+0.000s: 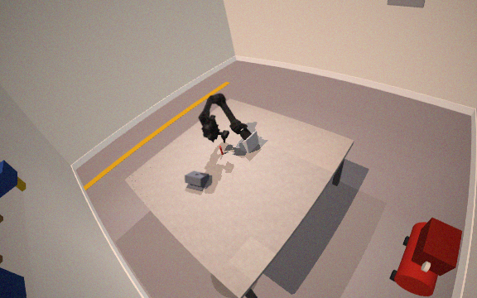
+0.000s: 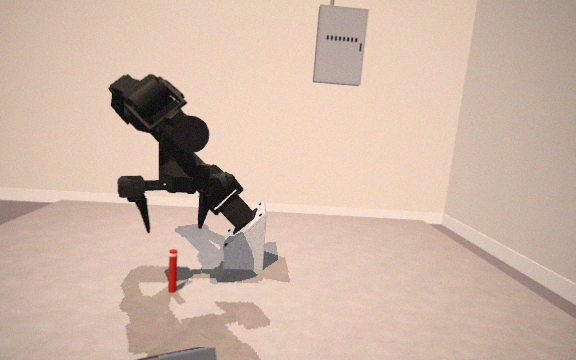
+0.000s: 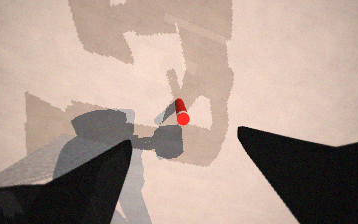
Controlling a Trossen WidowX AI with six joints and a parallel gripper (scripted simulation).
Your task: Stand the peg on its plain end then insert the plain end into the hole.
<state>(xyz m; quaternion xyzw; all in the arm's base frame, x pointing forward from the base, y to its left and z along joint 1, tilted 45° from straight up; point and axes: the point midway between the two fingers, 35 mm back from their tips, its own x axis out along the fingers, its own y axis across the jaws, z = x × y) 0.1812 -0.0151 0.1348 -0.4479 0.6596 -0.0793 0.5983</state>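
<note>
My gripper tip is now 6 cm above the red peg. Round my gripper tip: grey sloped panel 29 cm ahead, 8 cm below, 7 cm to the left.
</note>
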